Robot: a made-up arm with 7 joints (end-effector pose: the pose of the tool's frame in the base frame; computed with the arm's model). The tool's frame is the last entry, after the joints. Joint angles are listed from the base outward.
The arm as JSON. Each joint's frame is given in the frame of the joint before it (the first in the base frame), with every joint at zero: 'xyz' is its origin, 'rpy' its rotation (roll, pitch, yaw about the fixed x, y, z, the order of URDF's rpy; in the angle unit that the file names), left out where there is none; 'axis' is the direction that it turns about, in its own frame. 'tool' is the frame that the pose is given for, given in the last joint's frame.
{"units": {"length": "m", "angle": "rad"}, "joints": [
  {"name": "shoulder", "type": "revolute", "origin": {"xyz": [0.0, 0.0, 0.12]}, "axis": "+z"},
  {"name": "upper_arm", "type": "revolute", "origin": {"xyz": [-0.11, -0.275, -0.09]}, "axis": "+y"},
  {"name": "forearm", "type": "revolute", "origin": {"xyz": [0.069, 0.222, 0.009]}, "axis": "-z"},
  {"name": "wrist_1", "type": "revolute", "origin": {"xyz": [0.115, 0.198, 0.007]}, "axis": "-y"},
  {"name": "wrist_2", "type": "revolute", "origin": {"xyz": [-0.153, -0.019, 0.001]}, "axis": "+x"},
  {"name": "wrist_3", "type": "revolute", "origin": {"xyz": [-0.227, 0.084, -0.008]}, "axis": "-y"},
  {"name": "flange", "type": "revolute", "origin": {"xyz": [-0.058, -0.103, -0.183]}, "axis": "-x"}
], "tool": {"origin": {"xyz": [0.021, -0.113, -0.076]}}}
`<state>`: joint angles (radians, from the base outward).
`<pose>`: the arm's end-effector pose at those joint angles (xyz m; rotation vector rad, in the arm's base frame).
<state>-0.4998 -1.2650 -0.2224 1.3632 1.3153 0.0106 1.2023</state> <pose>0.4201 0.0396 0.0822 -0.5673 -2.4903 0.2586</pose>
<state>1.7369 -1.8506 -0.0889 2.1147 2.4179 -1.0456 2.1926</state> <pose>-0.1848 0.0911 0.5134 -0.6695 1.7470 1.3184</pose>
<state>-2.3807 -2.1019 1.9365 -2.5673 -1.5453 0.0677 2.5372</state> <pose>-0.0988 0.6085 -0.0917 2.4698 -1.4629 1.0214</pose>
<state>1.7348 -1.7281 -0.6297 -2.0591 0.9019 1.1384 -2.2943</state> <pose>-0.3046 -0.3552 0.0345 -2.4896 -1.1605 -1.3920</pose>
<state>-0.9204 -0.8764 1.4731 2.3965 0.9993 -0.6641 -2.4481</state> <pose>-0.1165 -0.6805 0.1641 0.1400 -1.1907 0.7883</pose>
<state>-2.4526 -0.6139 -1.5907 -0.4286 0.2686 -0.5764 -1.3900</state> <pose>-0.1256 0.6274 -0.0437 1.2533 0.1350 -1.6287</pose>
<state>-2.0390 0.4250 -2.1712 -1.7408 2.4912 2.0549 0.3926</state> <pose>-0.0997 0.2344 0.2889 -0.5576 0.5982 -2.2152</pose>
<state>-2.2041 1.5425 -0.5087 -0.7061 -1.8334 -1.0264 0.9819</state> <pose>-0.1956 -0.2893 0.2117 -0.3821 1.4466 1.1984</pose>
